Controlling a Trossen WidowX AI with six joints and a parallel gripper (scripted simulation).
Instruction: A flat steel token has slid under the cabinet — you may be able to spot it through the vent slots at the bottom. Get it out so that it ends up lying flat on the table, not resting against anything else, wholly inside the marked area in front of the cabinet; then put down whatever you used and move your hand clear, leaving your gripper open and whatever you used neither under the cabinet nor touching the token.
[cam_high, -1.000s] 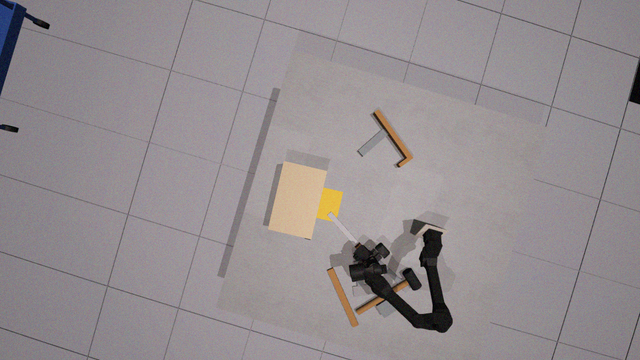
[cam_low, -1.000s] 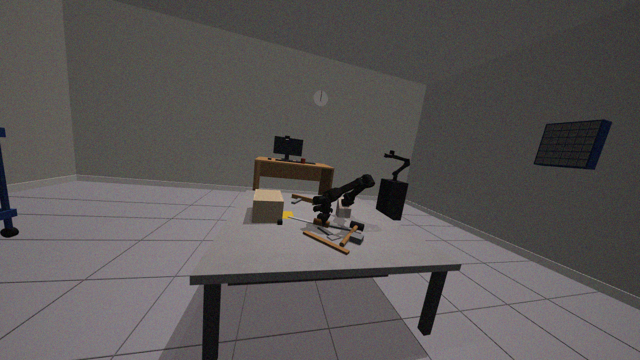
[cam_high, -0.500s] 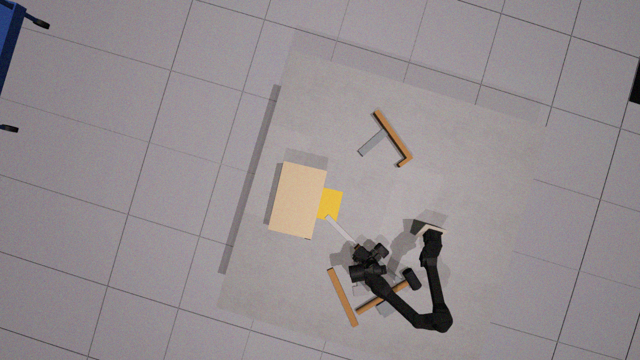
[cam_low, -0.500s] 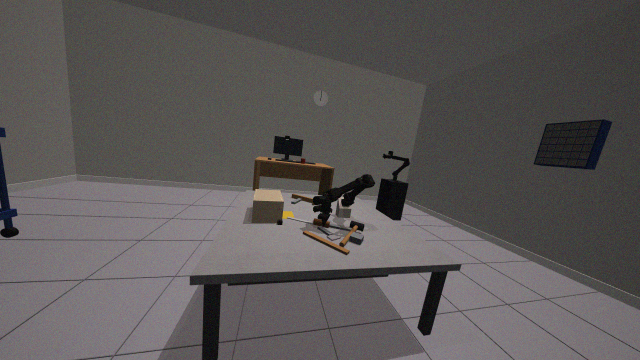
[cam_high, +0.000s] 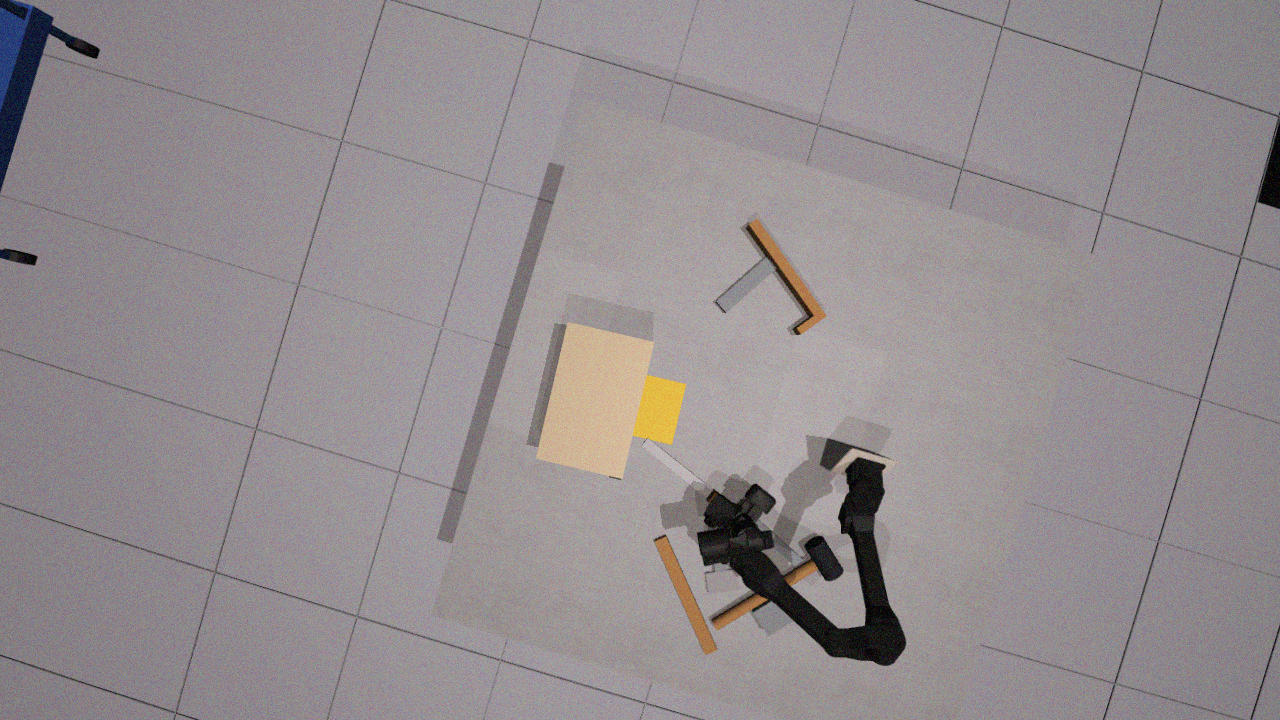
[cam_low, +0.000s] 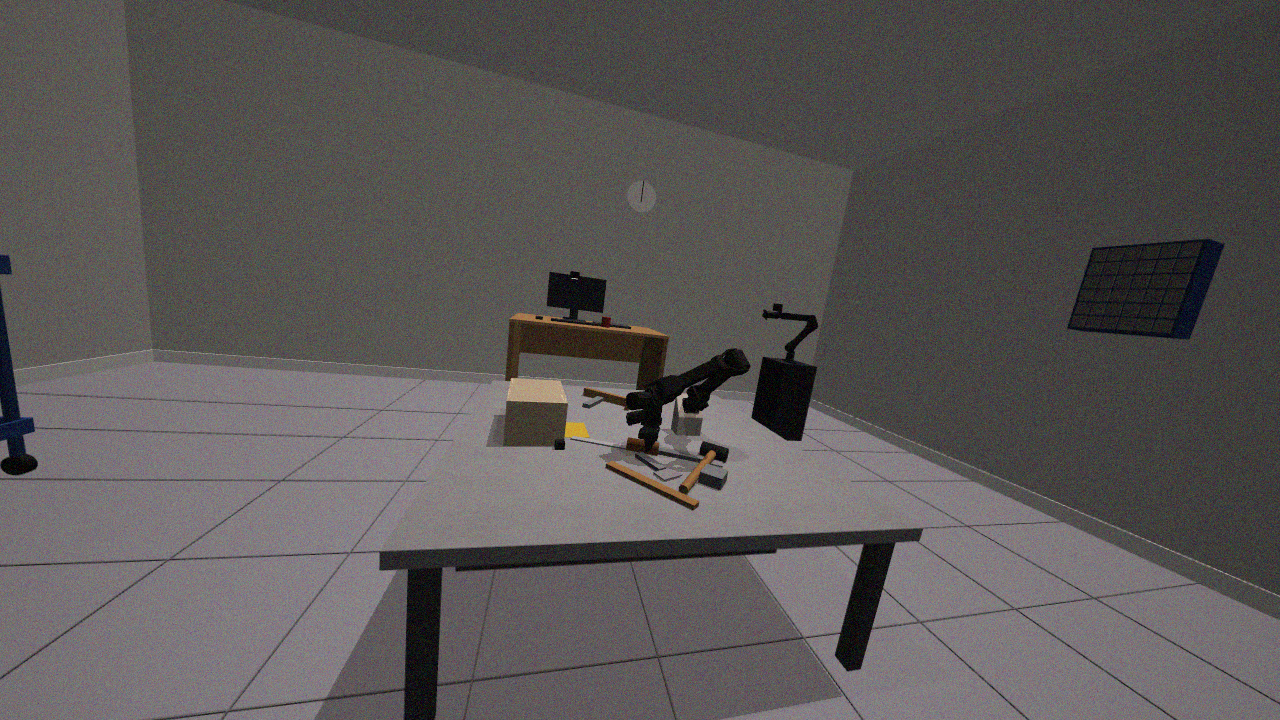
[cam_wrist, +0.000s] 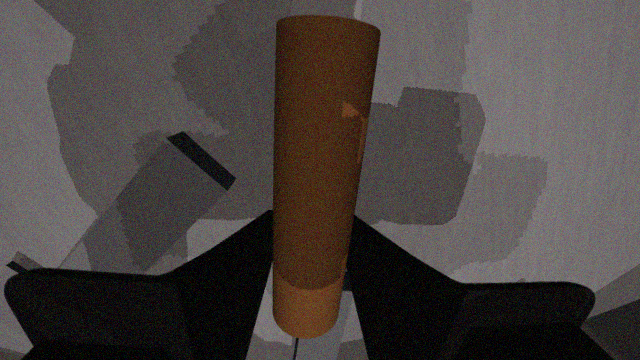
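My gripper tip is 130 mm to the right of the grey l-shaped bracket. Also, from my gripper tip: grey block (150 mm behind, 200 mm to the left, 10 mm above); wooden stick (60 mm ahead, 220 mm to the left); grey steel token (350 mm ahead, 150 mm to the right).
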